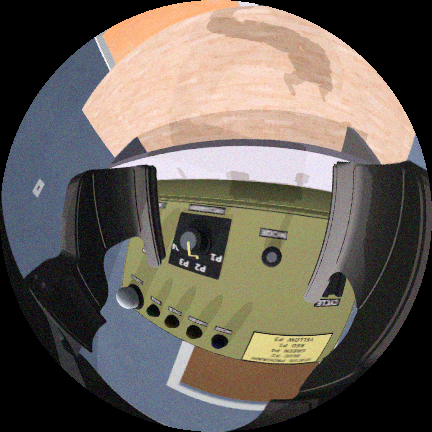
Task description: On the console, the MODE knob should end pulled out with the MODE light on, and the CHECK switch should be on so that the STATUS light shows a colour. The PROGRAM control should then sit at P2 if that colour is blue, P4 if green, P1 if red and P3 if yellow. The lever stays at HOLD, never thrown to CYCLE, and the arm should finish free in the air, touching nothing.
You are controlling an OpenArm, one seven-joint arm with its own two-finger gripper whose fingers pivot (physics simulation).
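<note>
My gripper (231, 224) is open and empty, above the console (280, 300). Between its fingers the MODE knob (271, 257) shows nearly end-on; whether it is pulled out I cannot tell. The PROGRAM knob (195, 239) is beside the left finger, its yellow pointer ending near P2. The CHECK switch is not visible; the left finger covers that area. The right finger partly covers the dark lever area (335, 287) above the CYCLE label (327, 303); the lever's position is unclear. The lamp (219, 341) at the right end of the row looks dark. The STATUS light's colour cannot be made out.
A silver-grey dome (128, 297) and more dark lamps (171, 321) (194, 331) line the console's lower edge. A yellow card (287, 347) lists colours and programs. A pale wooden surface (200, 75) lies beyond the console, with a blue floor (50, 125) at left.
</note>
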